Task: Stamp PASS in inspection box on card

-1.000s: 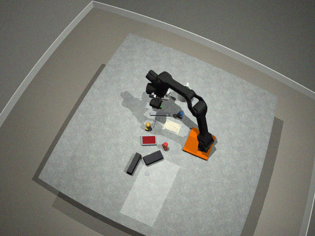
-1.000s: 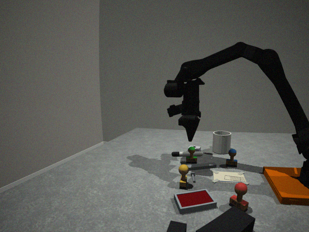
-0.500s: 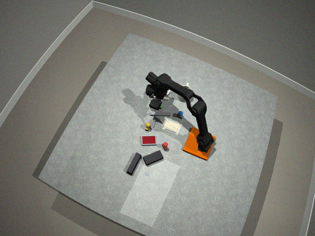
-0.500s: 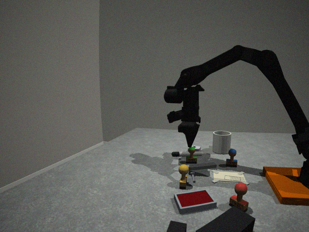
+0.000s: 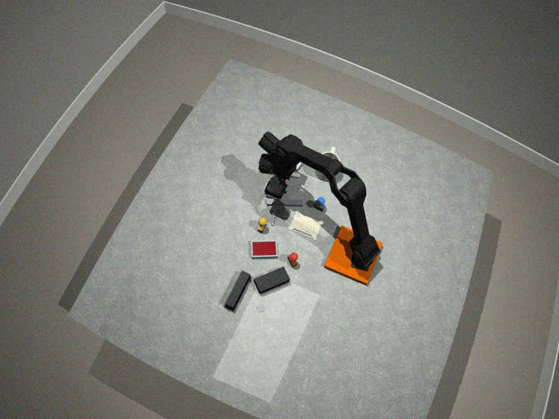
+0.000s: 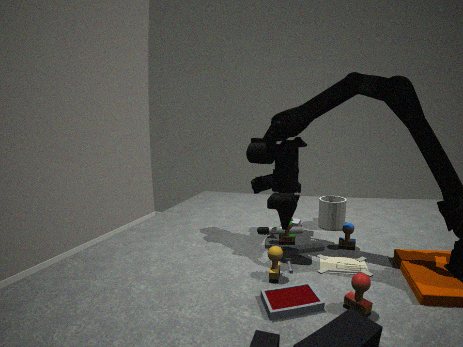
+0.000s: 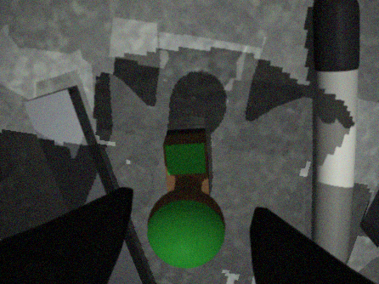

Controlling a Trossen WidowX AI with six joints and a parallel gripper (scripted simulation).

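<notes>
Now: gripper tip 3 cm above the green-topped stamp. The rest, counted from my gripper tip: black-capped white marker (3 cm ahead, 6 cm to the right, 4 cm below); then blue-knobbed stamp (15 cm behind, 3 cm to the left, 3 cm below); then grey bar (3 cm behind, 5 cm to the left, 4 cm below).
</notes>
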